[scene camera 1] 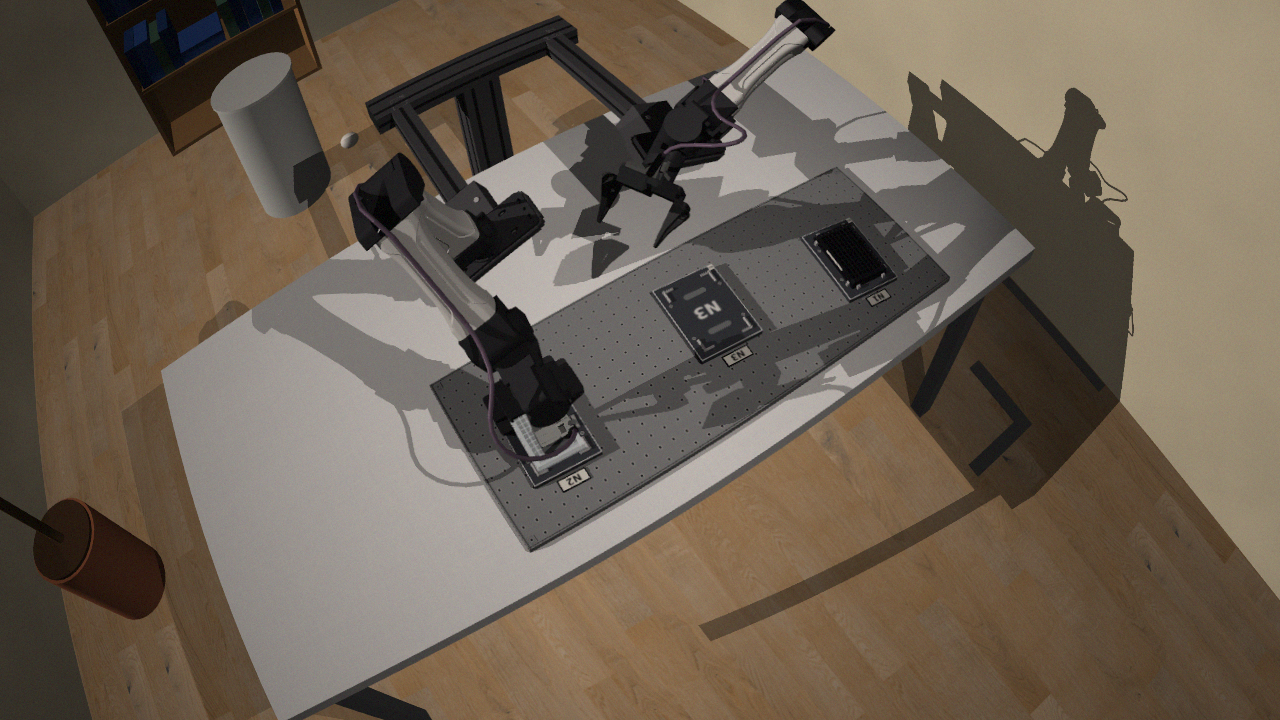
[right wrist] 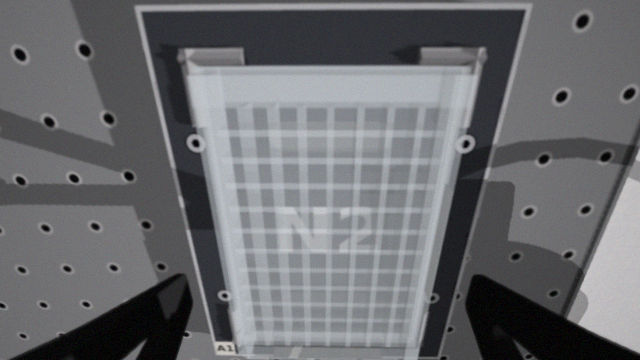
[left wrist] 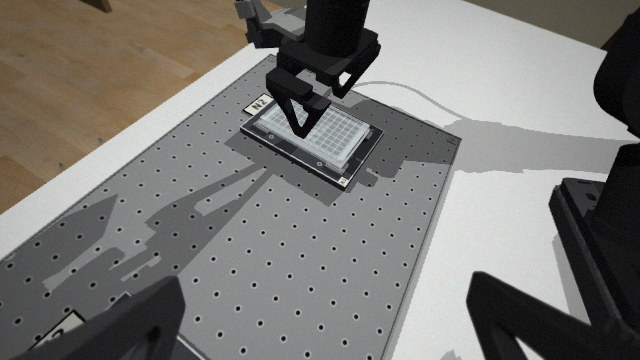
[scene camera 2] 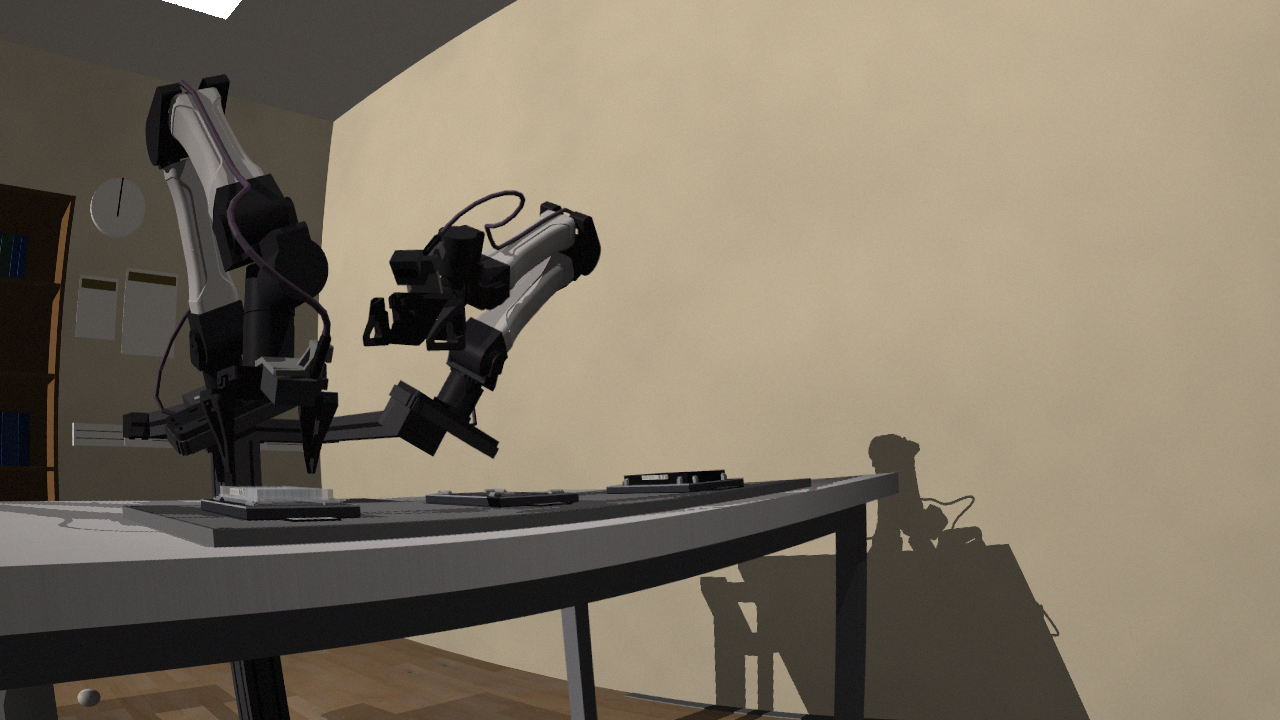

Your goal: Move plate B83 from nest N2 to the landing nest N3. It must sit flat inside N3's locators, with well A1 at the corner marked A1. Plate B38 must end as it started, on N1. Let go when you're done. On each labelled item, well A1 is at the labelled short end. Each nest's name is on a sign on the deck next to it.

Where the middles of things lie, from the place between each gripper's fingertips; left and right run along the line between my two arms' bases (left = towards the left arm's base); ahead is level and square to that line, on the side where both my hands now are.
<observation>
Right now the clear plate B83 (scene camera 2: 279,496) is 30 mm below my right hand (scene camera 2: 271,473). Also, from my right hand: nest N3 (scene camera 1: 680,312): 30 mm behind, 340 mm to the left, 40 mm below; then black plate B38 (scene camera 1: 853,271): 20 mm ahead, 640 mm to the left, 30 mm below; then nest N2 (scene camera 2: 337,512): 40 mm below.
The nest N3 is 20 cm below my left hand (scene camera 2: 394,343), 9 cm to the left of it and 8 cm ahead of it. Also, from my left hand: black plate B38 (39 cm to the left, 19 cm below, 14 cm ahead); then clear plate B83 (25 cm to the right, 19 cm below, 12 cm ahead); then nest N2 (25 cm to the right, 20 cm below, 12 cm ahead).
</observation>
